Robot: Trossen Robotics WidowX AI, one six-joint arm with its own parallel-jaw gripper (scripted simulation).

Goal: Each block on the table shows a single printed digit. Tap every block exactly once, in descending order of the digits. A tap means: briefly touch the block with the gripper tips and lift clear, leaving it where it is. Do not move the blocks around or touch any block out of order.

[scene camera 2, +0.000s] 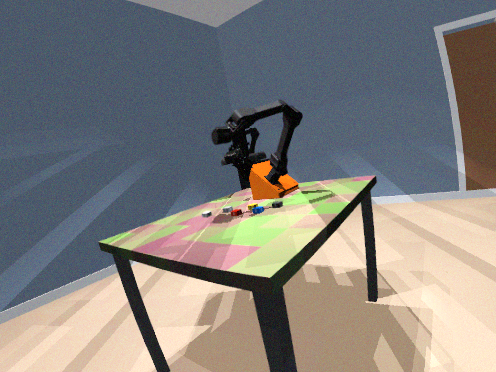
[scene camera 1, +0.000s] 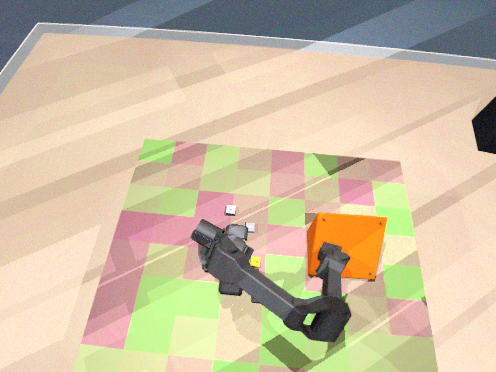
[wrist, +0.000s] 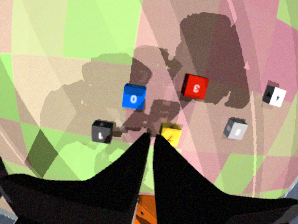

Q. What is my gripper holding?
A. Nothing.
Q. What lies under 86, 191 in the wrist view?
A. My gripper.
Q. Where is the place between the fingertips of my gripper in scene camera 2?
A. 246, 180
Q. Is my gripper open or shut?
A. Shut.
